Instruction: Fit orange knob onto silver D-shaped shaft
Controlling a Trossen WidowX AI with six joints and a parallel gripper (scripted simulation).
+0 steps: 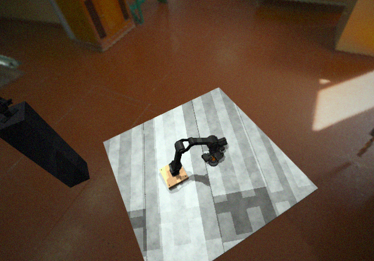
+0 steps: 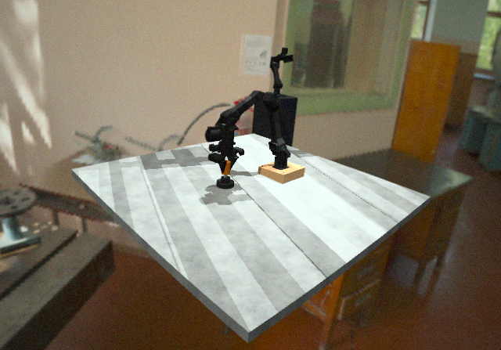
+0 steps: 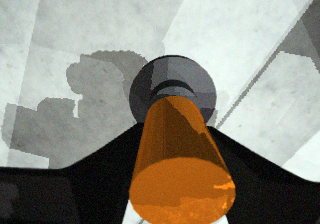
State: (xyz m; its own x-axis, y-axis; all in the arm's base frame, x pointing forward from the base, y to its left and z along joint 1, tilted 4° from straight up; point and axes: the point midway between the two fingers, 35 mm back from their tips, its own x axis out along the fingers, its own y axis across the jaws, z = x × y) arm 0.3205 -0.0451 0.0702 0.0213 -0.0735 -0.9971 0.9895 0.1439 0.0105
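My gripper tip is 30 mm below the orange knob. The rest, counted from my gripper tip: dark round pedestal: 40 mm below.
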